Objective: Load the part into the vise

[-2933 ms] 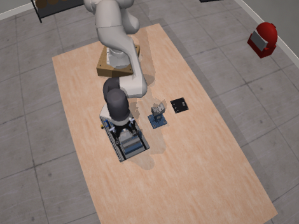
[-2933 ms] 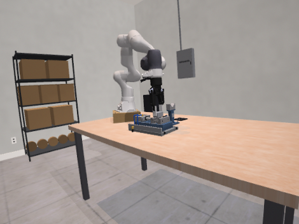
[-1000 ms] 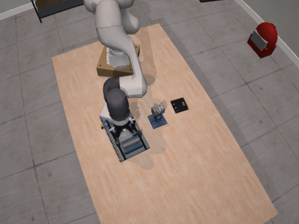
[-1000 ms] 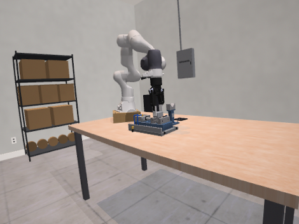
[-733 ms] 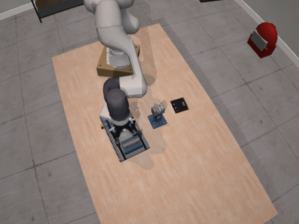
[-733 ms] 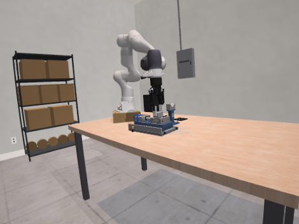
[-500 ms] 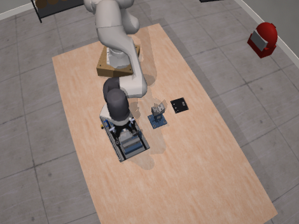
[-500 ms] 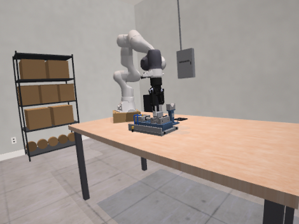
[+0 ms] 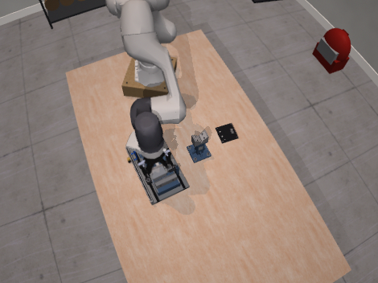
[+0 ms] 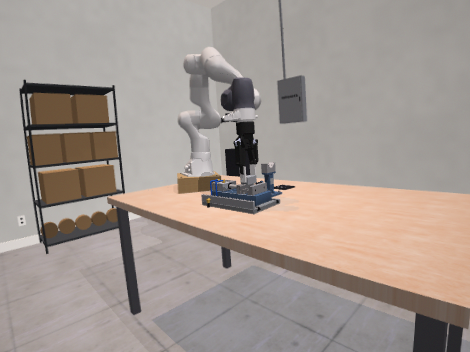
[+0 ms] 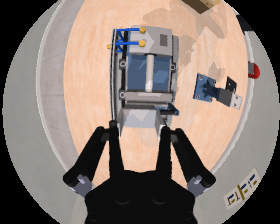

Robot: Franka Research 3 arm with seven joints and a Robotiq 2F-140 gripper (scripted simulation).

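Right now the part is 3 cm below my hand. Round my hand: vise 7 cm behind, 1 cm to the left, 10 cm below; then black infeed plate 16 cm behind, 39 cm to the left, 14 cm below.
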